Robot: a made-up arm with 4 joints.
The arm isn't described. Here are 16 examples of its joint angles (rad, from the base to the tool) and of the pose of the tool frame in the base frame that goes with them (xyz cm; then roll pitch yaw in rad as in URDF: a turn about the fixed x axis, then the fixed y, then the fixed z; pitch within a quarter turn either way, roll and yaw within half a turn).
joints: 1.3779 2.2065 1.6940 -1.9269
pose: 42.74 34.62 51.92 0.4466 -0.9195 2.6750
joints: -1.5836 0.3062 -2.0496 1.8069
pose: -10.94 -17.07 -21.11 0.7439 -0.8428 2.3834
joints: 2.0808 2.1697 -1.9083 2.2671
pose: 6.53 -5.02 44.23 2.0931 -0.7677 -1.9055
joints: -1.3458 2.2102 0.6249 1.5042
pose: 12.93 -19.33 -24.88 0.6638 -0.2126 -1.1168
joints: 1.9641 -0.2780 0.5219 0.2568
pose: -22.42 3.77 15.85 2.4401 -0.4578 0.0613
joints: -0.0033 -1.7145 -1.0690 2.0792
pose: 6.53 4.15 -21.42 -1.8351 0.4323 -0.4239
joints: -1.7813 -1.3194 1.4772 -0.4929
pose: 0.91 -18.65 31.40 -0.3439 0.8170 -0.1622
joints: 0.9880 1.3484 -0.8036 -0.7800
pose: 7.91 44.86 55.35 -0.2785 0.2188 -0.8413
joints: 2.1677 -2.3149 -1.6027 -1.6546
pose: 29.88 30.88 -5.48 2.3398 0.6323 2.5645
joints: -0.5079 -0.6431 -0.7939 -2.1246
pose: -40.23 -23.23 -13.27 -1.4908 -0.4538 2.6319
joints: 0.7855 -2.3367 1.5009 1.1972
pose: 6.80 23.48 -7.52 0.7854 0.3207 -2.9042
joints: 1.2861 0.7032 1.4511 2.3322
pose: 1.42 40.38 44.78 1.4916 -1.1946 1.7390
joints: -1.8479 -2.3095 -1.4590 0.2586
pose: -2.61 -12.32 26.15 0.6973 1.0052 -2.6140
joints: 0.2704 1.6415 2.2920 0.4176
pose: -0.81 49.36 -19.39 2.3141 -0.0088 -1.3292
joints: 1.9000 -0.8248 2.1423 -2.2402
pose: -47.51 19.49 6.71 -2.0455 0.8005 1.4798
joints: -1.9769 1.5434 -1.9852 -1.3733
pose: 14.10 -48.88 -52.07 2.7394 -0.3189 -0.3158
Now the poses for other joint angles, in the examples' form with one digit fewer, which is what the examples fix.
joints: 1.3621 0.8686 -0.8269 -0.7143
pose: -13.6 22.5 66.1 0.283 0.169 -0.519
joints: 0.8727 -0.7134 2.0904 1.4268
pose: -14.6 31.4 2.7 0.621 -1.087 2.922
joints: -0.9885 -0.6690 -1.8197 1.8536
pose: -10.6 -8.5 -14.9 -2.221 -1.085 -0.696
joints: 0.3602 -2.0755 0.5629 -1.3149
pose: 23.6 -18.9 -21.8 1.779 -1.199 0.434
